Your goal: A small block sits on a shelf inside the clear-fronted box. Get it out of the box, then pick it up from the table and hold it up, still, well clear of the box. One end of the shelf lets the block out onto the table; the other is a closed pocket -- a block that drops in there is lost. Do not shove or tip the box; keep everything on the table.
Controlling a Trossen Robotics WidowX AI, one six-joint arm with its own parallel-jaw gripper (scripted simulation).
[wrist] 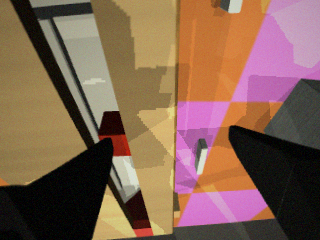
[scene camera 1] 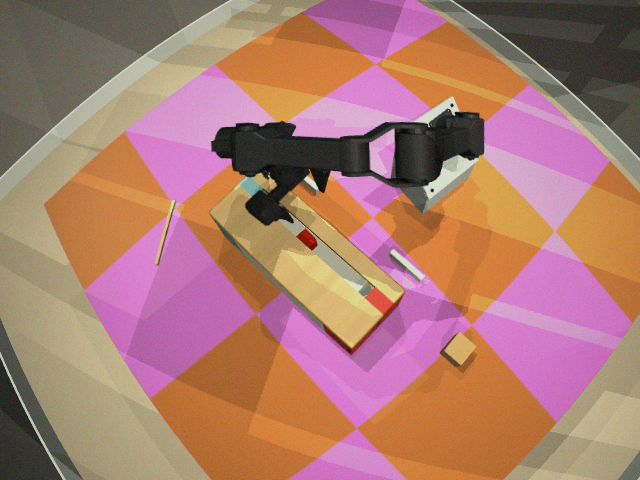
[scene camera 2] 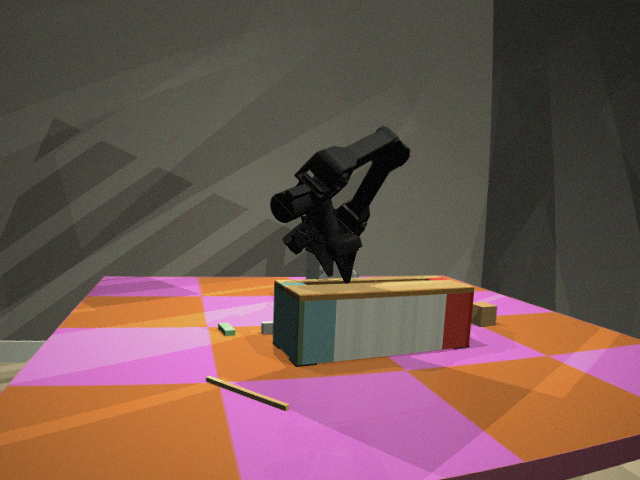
Labels:
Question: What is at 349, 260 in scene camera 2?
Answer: My gripper.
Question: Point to a tan cube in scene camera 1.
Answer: At 458, 349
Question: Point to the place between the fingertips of my gripper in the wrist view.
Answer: At 171, 137

